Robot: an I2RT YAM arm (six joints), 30 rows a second.
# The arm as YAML. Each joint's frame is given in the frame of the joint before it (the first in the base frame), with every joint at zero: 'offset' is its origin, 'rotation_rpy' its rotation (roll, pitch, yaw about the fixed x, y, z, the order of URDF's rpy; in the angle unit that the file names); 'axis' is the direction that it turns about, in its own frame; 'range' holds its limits. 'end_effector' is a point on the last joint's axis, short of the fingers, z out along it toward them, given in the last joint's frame.
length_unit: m
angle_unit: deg
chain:
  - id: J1
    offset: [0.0, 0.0, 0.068]
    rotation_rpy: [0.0, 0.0, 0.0]
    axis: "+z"
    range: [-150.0, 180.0]
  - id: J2
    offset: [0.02, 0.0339, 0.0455]
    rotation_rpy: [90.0, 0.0, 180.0]
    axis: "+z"
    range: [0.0, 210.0]
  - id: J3
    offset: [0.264, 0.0, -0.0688]
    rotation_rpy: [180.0, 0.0, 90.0]
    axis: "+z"
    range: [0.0, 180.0]
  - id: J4
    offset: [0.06, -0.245, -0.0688]
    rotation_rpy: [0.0, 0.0, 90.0]
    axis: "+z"
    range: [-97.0, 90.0]
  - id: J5
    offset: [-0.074, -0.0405, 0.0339]
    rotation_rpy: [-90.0, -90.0, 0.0]
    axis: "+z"
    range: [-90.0, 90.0]
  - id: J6
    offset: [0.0, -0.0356, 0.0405]
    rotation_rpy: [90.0, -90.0, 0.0]
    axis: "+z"
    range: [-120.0, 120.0]
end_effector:
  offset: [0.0, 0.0, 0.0]
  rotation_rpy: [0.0, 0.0, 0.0]
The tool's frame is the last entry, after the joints.
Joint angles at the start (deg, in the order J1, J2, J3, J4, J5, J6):
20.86, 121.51, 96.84, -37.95, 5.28, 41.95
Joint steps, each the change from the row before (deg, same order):
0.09, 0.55, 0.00, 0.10, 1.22, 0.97
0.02, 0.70, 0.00, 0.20, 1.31, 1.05
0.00, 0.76, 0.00, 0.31, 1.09, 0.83
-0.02, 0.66, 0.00, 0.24, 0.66, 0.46
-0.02, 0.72, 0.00, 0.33, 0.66, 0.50
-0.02, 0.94, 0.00, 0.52, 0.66, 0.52
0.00, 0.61, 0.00, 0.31, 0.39, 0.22
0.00, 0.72, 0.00, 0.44, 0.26, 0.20
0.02, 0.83, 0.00, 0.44, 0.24, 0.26
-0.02, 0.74, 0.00, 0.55, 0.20, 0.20
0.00, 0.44, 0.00, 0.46, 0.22, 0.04
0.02, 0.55, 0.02, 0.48, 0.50, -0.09
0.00, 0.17, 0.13, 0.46, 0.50, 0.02
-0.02, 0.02, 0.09, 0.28, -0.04, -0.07
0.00, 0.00, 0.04, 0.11, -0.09, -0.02
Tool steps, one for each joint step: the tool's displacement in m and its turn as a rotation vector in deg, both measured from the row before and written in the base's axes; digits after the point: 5 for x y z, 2 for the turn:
0.00084, 0.00028, -0.00403, -0.73, 0.10, -1.33
0.00135, -0.00018, -0.00508, -0.79, 0.09, -1.50
0.00154, -0.00013, -0.00547, -0.69, 0.09, -1.22
0.00124, -0.00013, -0.00481, -0.49, 0.18, -0.72
0.00138, -0.00008, -0.00521, -0.47, 0.15, -0.75
0.00181, 0.00009, -0.00678, -0.47, 0.17, -0.76
0.00103, 0.00014, -0.00444, -0.34, 0.15, -0.36
0.00125, 0.00031, -0.00522, -0.23, 0.17, -0.29
0.00119, 0.00047, -0.00610, -0.23, 0.27, -0.31
0.00135, 0.00021, -0.00534, -0.15, 0.10, -0.28
0.00097, 0.00023, -0.00307, -0.16, -0.09, -0.12
0.00107, 0.00026, -0.00380, -0.49, -0.11, -0.10
0.00127, 0.00016, -0.00028, -0.27, -0.56, -0.22
0.00078, 0.00015, 0.00050, 0.13, -0.31, 0.06
0.00028, 0.00017, 0.00027, 0.12, -0.11, 0.05

